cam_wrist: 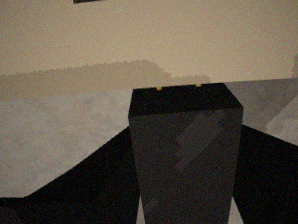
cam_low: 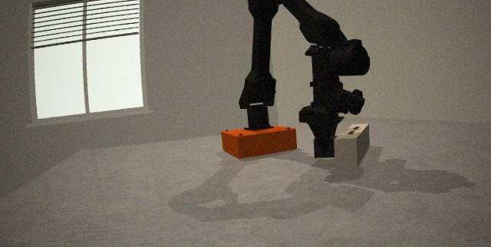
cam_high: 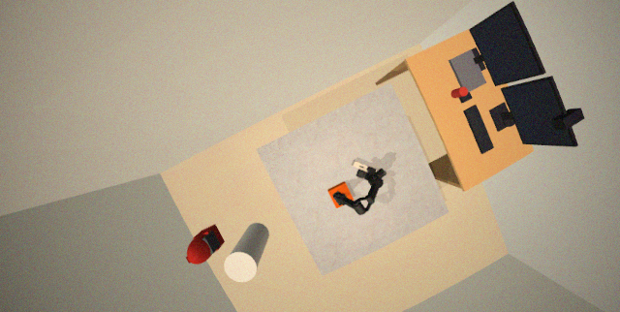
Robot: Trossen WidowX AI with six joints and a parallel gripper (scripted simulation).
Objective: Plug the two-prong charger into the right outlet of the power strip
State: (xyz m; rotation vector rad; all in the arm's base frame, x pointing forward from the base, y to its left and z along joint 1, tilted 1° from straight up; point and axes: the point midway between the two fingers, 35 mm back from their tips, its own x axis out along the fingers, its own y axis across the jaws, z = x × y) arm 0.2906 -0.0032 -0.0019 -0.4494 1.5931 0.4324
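Right now my gripper tip is 10 mm short of the black two-prong charger, 10 mm to the right of it and 10 mm below it.
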